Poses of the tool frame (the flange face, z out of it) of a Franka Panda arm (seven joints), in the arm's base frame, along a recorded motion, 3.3 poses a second.
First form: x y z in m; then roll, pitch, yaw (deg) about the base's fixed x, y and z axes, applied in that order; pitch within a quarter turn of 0, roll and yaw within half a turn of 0.
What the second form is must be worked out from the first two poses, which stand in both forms.
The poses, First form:
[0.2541, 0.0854, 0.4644, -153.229, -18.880, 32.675]
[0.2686, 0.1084, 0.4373, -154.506, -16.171, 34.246]
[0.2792, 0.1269, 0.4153, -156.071, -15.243, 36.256]
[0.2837, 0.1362, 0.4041, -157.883, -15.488, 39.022]
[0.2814, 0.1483, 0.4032, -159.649, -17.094, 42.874]
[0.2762, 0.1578, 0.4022, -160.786, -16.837, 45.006]
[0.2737, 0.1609, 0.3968, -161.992, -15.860, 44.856]
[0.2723, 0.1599, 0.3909, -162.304, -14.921, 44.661]
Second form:
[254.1, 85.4, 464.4, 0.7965, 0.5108, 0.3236, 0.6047, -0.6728, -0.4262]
[268.6, 108.4, 437.3, 0.7939, 0.5405, 0.2785, 0.6070, -0.6787, -0.4134]
[279.2, 126.9, 415.3, 0.7780, 0.5706, 0.2629, 0.6266, -0.6740, -0.3913]
[283.7, 136.2, 404.1, 0.7487, 0.6068, 0.2670, 0.6614, -0.6564, -0.3628]
[281.4, 148.3, 403.2, 0.7005, 0.6503, 0.2939, 0.7128, -0.6176, -0.3324]
[276.2, 157.8, 402.2, 0.6767, 0.6769, 0.2896, 0.7352, -0.6002, -0.3150]
[273.7, 160.9, 396.8, 0.6819, 0.6785, 0.2733, 0.7307, -0.6146, -0.2974]
[272.3, 159.9, 390.9, 0.6873, 0.6792, 0.2575, 0.7253, -0.6226, -0.2937]

